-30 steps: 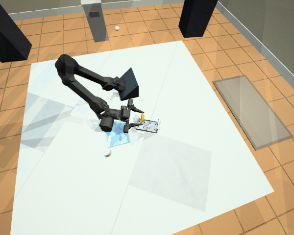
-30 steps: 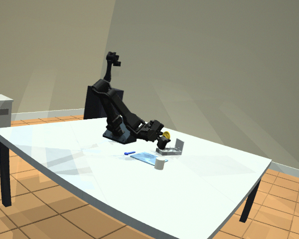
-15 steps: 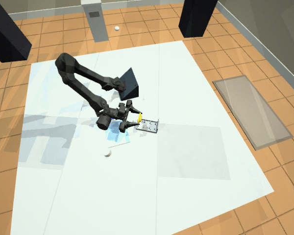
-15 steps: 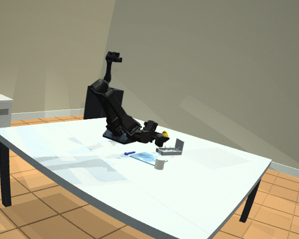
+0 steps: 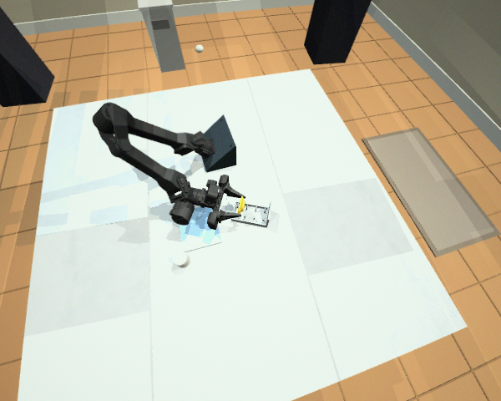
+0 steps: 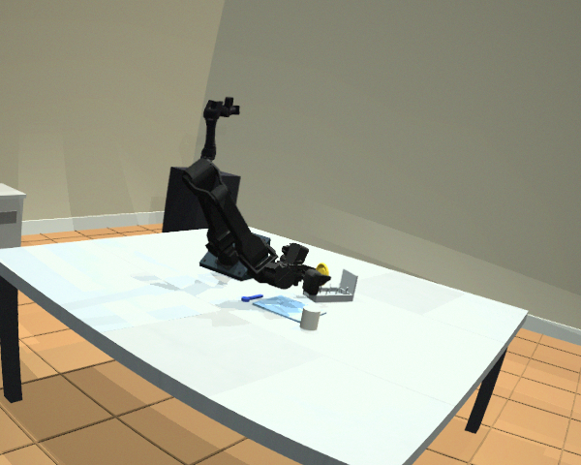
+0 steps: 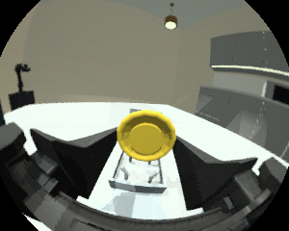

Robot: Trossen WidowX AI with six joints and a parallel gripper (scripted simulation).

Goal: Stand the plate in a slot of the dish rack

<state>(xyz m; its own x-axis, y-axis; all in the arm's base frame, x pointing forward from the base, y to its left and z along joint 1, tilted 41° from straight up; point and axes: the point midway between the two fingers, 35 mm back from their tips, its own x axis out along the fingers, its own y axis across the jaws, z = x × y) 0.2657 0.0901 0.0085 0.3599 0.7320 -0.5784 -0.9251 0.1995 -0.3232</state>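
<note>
Now: the dish rack 1 cm ahead of my gripper tip, 3 cm to the left of it and 5 cm below it. Round my gripper tip: blue utensil: 8 cm behind, 21 cm to the right, 7 cm below; then yellow plate: 1 cm to the right; then light blue mat: 2 cm ahead, 16 cm to the right, 7 cm below.
</note>
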